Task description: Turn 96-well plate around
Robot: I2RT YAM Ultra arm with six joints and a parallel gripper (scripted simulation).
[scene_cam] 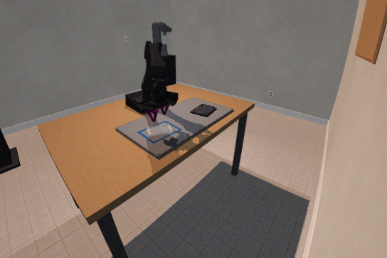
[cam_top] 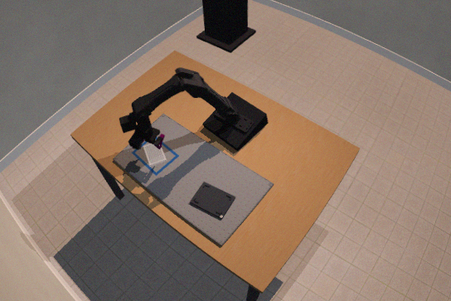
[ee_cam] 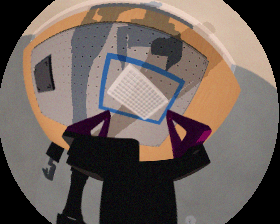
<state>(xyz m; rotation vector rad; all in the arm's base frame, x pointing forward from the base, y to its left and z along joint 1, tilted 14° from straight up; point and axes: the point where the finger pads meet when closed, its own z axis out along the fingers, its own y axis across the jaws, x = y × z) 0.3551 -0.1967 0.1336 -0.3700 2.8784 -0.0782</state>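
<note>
My hand is 80 mm above the white 96-well plate. From my hand the other things lie so: white A1 label: 460 mm to the left, 70 mm below, 60 mm ahead; then dark plate nest N1: 380 mm to the left, 80 mm below, 20 mm ahead.
</note>
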